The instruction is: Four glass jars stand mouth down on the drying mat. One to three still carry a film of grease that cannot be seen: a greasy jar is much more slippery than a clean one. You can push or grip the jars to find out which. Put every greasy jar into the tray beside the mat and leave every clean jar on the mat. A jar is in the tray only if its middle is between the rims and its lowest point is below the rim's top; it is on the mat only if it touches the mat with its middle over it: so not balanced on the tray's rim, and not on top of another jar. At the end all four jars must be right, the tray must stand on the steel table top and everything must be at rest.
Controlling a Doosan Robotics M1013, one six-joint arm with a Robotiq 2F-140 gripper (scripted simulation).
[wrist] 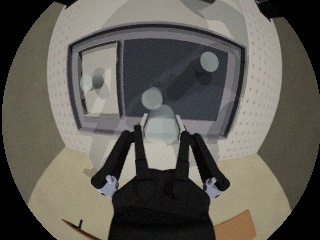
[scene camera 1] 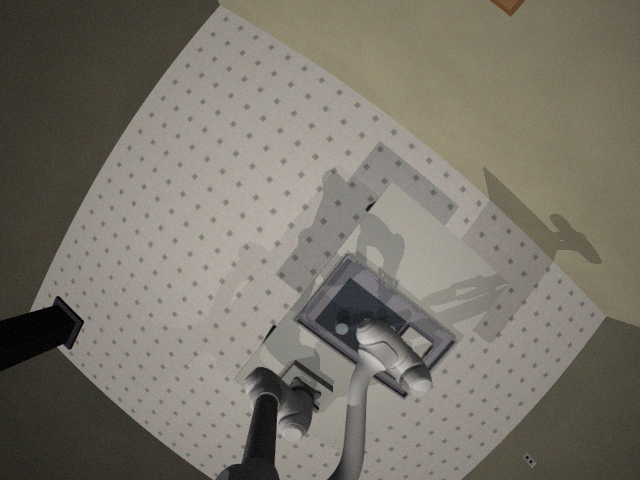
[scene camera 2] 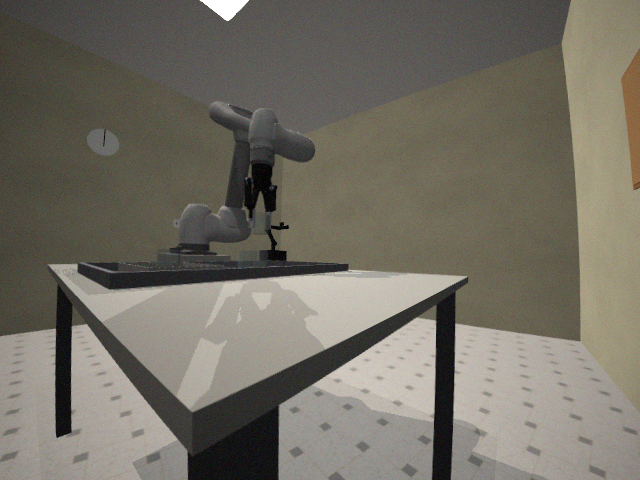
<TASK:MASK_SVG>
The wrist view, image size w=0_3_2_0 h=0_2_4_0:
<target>my gripper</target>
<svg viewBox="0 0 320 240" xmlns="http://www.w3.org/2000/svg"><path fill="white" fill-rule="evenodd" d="M145 113L141 123L139 123L140 125L134 126L134 132L124 130L121 133L105 164L91 178L91 184L102 195L112 199L114 215L109 229L108 240L216 240L213 223L209 217L210 200L220 196L230 187L229 180L218 169L199 133L189 134L179 115L175 116L179 127L177 138L178 142L180 142L176 168L167 170L148 168L143 143L145 137L144 127L148 118L148 114ZM189 145L191 145L203 182L203 190L189 178ZM134 143L136 176L118 189L118 180L131 143Z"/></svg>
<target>glass jar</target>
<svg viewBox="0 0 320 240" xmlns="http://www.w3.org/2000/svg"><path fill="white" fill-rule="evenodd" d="M159 104L150 110L144 127L144 134L153 144L167 145L178 137L179 127L173 110L167 105Z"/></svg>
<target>tray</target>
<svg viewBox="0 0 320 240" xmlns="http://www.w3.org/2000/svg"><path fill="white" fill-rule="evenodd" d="M119 40L96 44L78 51L78 89L84 116L120 118L122 116L120 95L121 42ZM103 76L104 83L101 88L88 92L81 89L80 79L84 74L95 73Z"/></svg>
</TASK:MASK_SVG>
